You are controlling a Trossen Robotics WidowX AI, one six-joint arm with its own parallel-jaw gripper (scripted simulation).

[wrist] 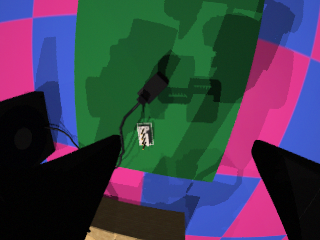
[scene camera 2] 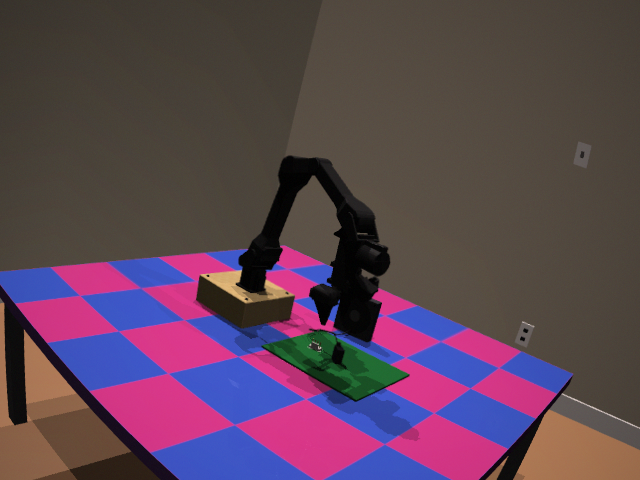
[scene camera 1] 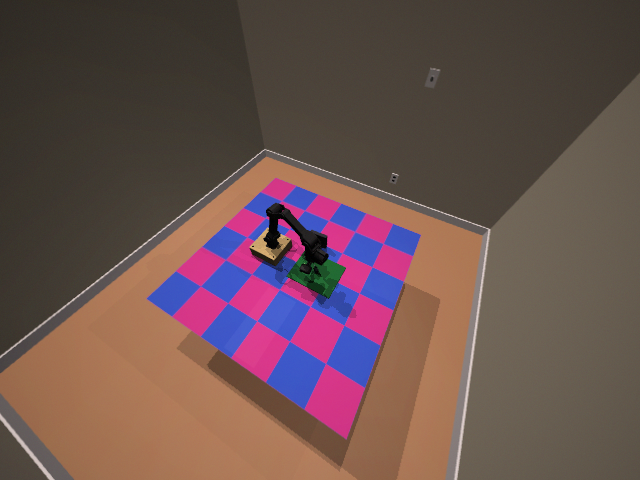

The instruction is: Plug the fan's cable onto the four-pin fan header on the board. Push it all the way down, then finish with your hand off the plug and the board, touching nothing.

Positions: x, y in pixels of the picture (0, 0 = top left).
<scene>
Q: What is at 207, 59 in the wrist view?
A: A green board.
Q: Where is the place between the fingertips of the gripper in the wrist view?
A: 188, 144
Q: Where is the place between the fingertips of the gripper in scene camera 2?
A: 332, 320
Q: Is the gripper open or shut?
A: Open.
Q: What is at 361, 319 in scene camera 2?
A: A black fan.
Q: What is the gripper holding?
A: Nothing.
</scene>
